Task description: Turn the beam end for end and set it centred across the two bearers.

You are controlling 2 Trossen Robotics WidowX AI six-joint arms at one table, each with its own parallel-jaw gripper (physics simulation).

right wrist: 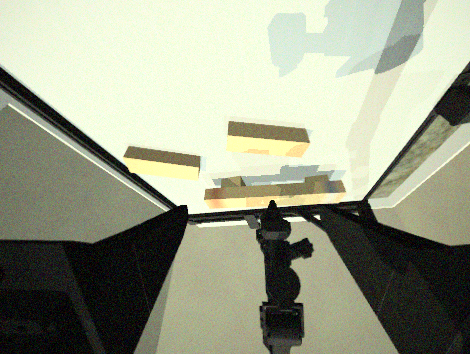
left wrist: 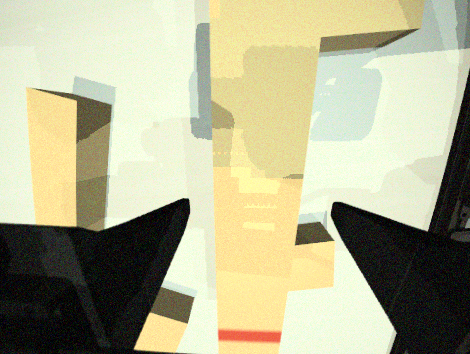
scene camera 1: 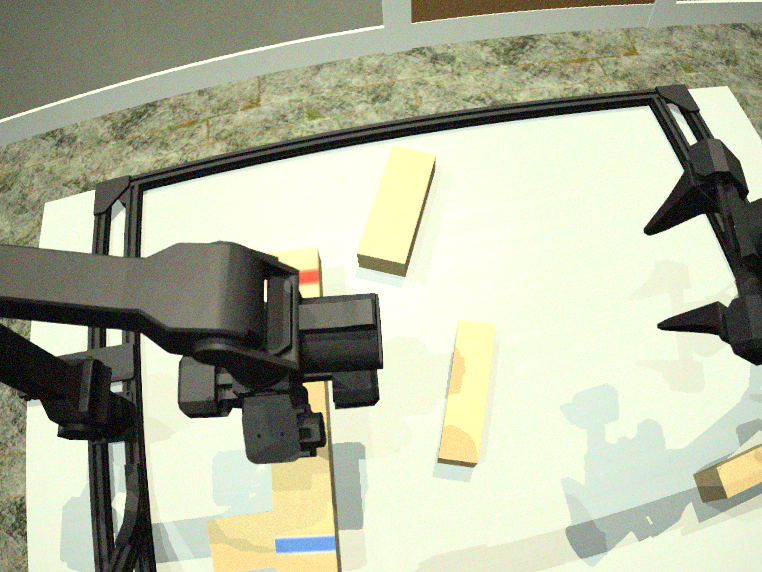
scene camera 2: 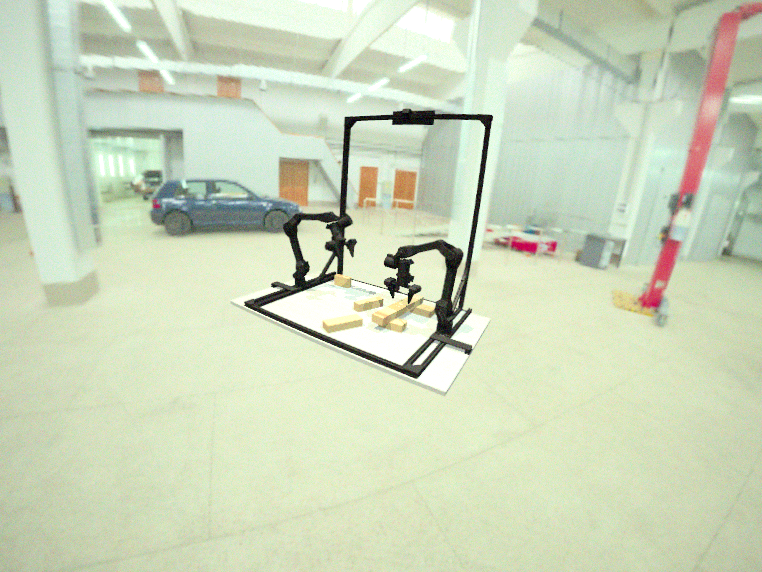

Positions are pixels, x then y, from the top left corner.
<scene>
My left gripper point(scene camera 1: 293, 402) is open and holds nothing. Also in view: a long beam point(scene camera 1: 305, 516). My right gripper point(scene camera 1: 652, 278) is open, holding nothing.
</scene>
